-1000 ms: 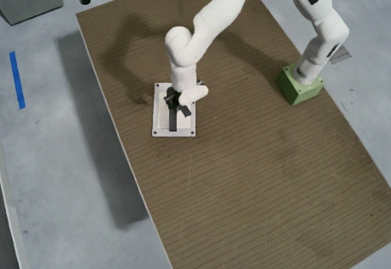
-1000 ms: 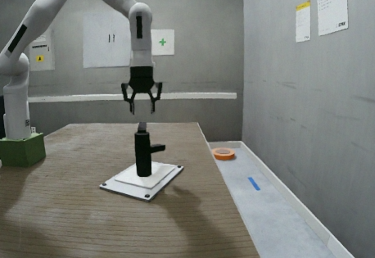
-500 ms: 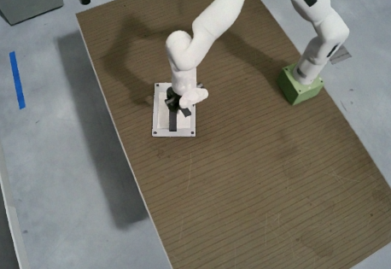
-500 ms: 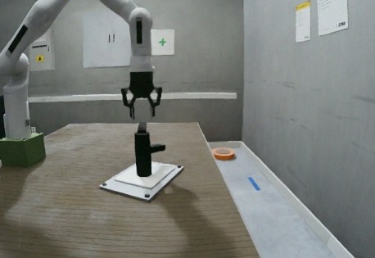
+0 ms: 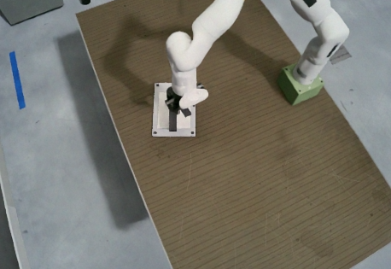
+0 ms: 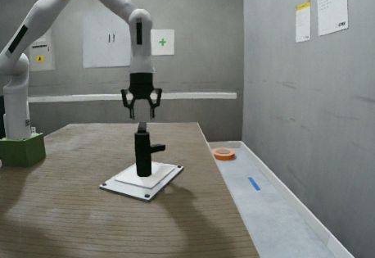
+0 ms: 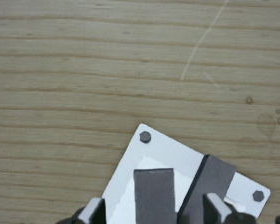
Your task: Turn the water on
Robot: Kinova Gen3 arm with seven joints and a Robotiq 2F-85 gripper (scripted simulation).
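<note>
My gripper is now 40 mm to the left of the lever and 30 mm above it. From my hand the other things lie so: tap (10 mm ahead, 70 mm to the right, 90 mm below).
</note>
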